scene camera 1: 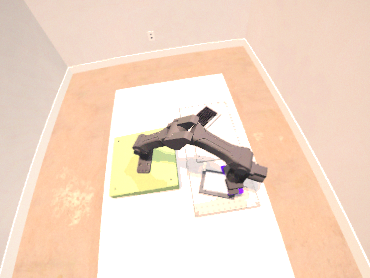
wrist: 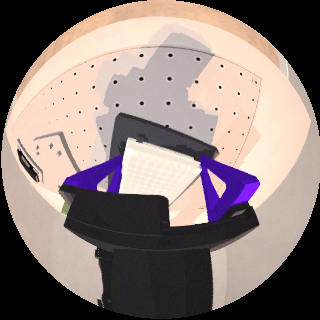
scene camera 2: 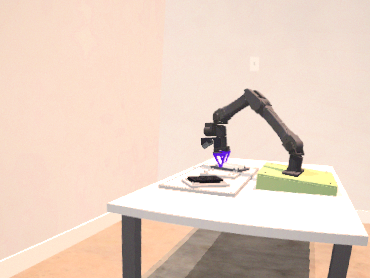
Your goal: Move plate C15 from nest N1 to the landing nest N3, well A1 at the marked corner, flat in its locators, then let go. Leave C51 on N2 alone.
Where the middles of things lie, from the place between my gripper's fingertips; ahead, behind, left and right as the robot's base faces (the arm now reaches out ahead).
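Labels:
White multi-well plate (wrist: 147, 168): 50 mm behind my hand, 10 mm to the left of it, 10 mm above it.

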